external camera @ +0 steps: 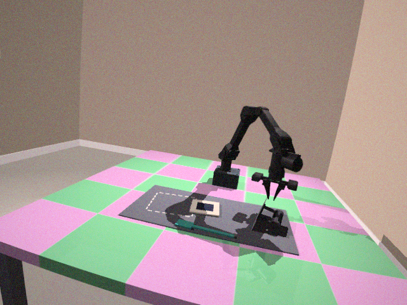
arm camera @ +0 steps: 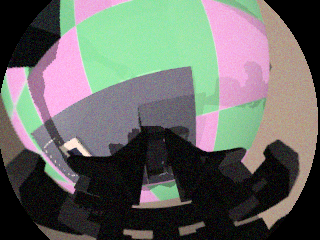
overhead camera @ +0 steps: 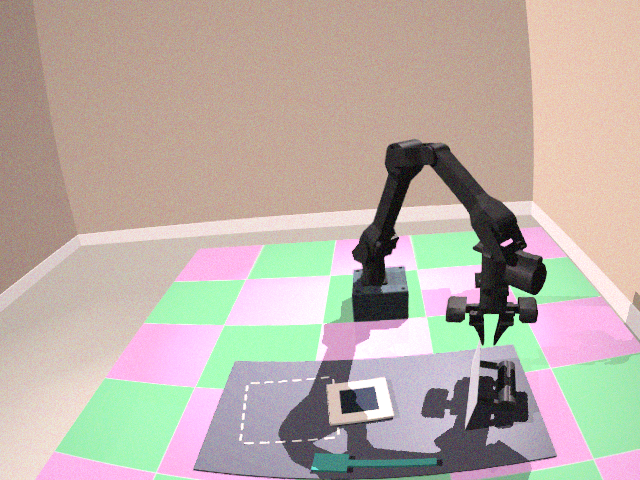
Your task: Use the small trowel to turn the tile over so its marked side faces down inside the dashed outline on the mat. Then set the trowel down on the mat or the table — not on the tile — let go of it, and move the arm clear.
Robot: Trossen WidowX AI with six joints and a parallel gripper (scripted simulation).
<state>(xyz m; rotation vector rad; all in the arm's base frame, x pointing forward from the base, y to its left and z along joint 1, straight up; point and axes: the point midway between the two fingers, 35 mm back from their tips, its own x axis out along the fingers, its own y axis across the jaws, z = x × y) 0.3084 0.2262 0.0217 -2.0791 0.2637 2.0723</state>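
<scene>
My gripper tip is 6 cm short of the trowel and 3 cm above it. Round my gripper tip: teal flat tool: 26 cm to the right, 23 cm ahead, 6 cm below; grey mat: 24 cm to the right, 9 cm ahead, 8 cm below; tile: 27 cm to the right, 6 cm below, 6 cm ahead.
</scene>
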